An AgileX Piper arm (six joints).
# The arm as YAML. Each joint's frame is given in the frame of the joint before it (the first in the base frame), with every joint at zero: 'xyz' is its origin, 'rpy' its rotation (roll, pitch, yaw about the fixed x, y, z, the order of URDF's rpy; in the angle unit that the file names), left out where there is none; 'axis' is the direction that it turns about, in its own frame. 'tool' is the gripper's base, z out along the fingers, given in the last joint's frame.
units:
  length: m
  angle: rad
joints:
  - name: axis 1
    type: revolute
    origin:
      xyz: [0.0, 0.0, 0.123]
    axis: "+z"
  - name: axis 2
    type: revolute
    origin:
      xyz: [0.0, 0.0, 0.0]
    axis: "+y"
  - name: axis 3
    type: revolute
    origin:
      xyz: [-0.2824, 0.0, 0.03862]
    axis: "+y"
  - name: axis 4
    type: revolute
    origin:
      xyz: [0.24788, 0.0, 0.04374]
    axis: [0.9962, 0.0, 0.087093]
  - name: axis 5
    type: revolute
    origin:
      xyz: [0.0, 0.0, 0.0]
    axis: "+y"
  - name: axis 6
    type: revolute
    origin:
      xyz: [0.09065, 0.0, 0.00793]
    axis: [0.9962, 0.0, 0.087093]
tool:
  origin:
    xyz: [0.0, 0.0, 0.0]
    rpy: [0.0, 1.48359, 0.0]
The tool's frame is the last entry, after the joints.
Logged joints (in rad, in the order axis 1, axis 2, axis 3, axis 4, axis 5, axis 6), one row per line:
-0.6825, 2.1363, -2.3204, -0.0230, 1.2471, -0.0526
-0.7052, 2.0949, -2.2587, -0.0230, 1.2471, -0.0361
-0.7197, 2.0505, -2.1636, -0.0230, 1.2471, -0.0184
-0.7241, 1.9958, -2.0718, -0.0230, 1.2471, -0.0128
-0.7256, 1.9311, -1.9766, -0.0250, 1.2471, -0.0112
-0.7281, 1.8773, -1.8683, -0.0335, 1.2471, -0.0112
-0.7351, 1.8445, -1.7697, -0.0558, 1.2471, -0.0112
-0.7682, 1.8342, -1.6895, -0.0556, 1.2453, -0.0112
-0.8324, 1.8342, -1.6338, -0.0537, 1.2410, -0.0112
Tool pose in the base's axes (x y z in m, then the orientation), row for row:
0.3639, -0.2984, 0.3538, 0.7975, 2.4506, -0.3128
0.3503, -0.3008, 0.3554, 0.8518, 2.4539, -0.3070
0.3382, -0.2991, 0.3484, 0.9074, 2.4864, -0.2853
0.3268, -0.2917, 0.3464, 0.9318, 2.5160, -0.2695
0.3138, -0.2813, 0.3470, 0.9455, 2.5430, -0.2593
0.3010, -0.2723, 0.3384, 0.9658, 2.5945, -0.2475
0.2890, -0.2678, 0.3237, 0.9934, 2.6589, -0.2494
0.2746, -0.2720, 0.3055, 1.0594, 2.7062, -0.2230
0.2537, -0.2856, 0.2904, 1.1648, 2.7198, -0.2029
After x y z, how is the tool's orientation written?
As a rotation vector, in radians.
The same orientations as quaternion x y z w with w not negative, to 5 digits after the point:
0.29584, 0.90908, -0.11604, 0.26942
0.31446, 0.90592, -0.11334, 0.25997
0.33111, 0.90728, -0.10410, 0.23744
0.33704, 0.91005, -0.09748, 0.22071
0.33943, 0.91293, -0.09309, 0.20658
0.34180, 0.91819, -0.08759, 0.18007
0.34493, 0.92322, -0.08660, 0.14560
0.36113, 0.92249, -0.07602, 0.11319
0.39124, 0.91355, -0.06815, 0.08784

